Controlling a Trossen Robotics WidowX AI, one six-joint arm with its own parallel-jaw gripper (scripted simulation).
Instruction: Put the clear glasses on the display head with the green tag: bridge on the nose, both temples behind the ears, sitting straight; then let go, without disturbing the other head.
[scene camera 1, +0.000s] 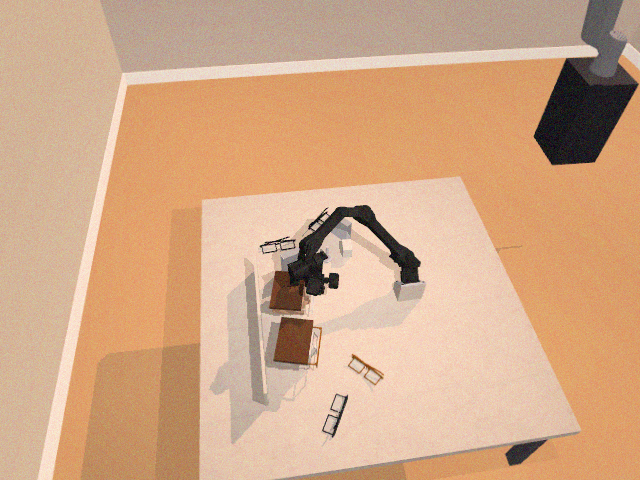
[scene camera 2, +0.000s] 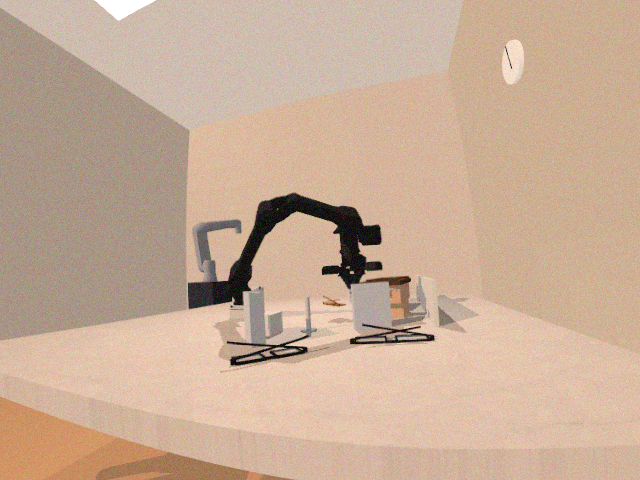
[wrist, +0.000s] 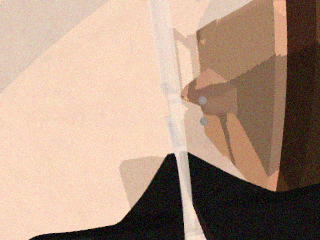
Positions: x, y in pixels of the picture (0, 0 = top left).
Labels:
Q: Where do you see my gripper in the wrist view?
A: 177, 159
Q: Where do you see a white block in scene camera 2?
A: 254, 319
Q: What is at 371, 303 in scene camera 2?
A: A white block.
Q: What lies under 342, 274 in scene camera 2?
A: My gripper.

